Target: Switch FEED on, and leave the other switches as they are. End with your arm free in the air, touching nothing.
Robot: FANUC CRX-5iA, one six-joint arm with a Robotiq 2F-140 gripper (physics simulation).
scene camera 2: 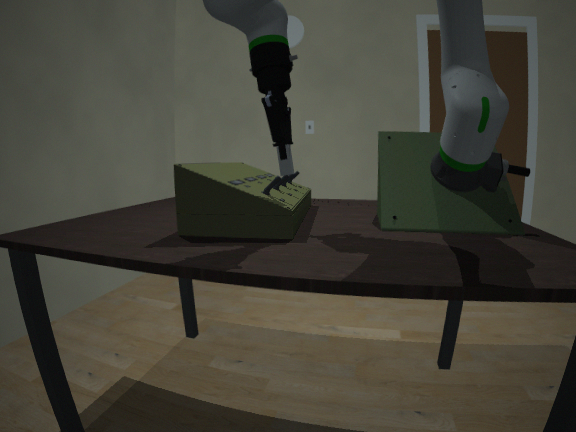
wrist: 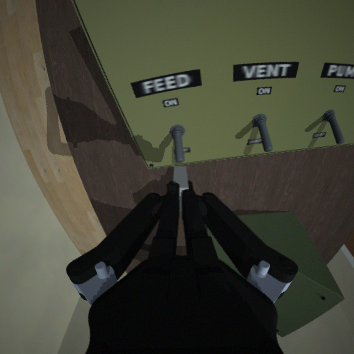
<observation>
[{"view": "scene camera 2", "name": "my gripper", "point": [287, 174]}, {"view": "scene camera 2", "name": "olive switch box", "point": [212, 199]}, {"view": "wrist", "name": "my gripper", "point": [179, 175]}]
</observation>
